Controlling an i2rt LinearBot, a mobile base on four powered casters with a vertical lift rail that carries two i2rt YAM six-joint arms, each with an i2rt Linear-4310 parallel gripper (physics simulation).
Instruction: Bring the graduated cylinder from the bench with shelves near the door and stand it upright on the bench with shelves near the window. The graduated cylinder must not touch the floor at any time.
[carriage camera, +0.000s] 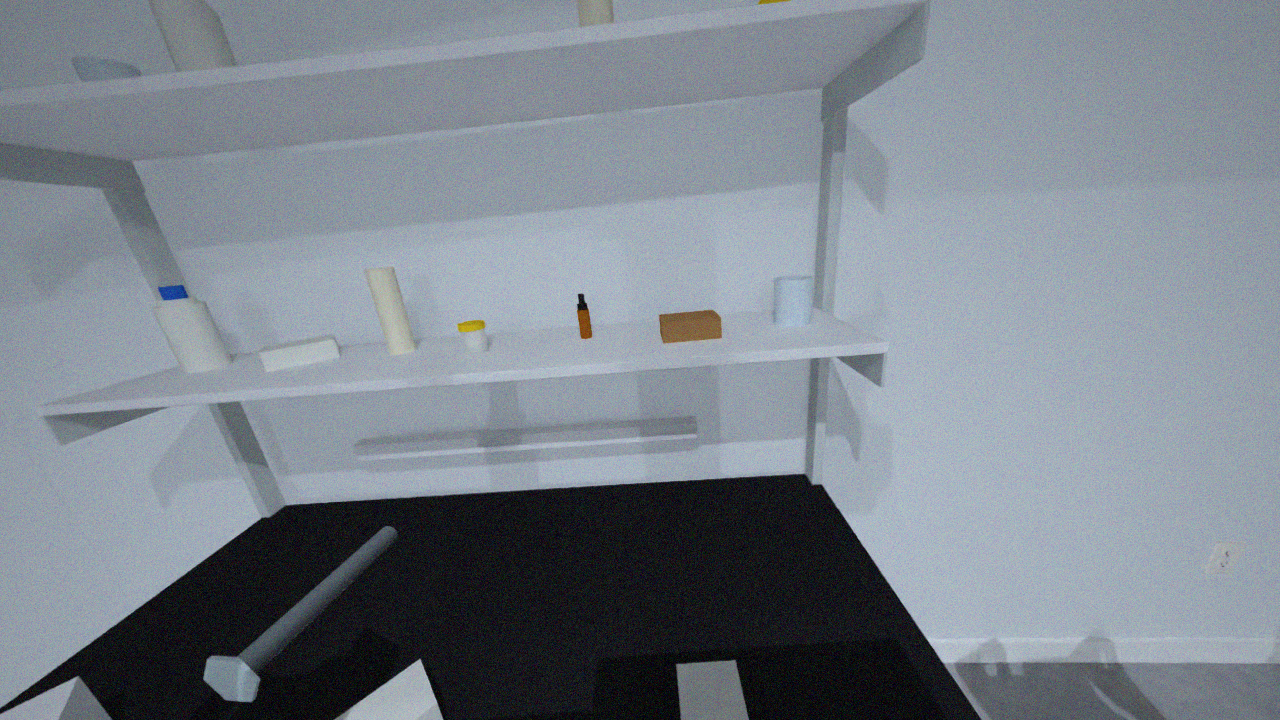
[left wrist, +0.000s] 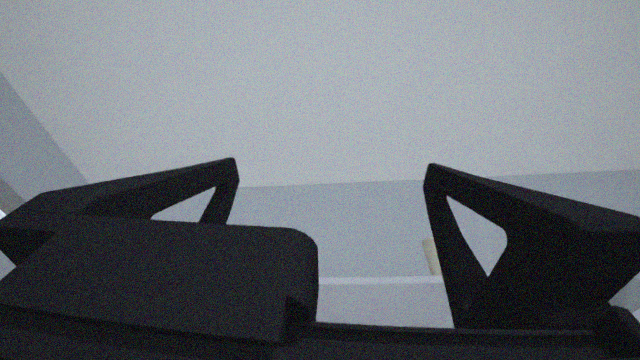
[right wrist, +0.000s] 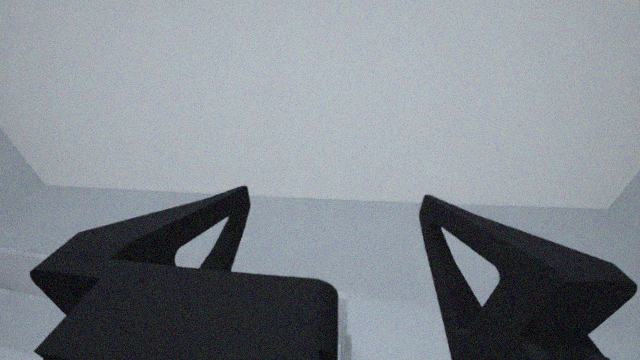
Labels:
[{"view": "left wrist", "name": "my left gripper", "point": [329, 171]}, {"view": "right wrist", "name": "my right gripper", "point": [334, 200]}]

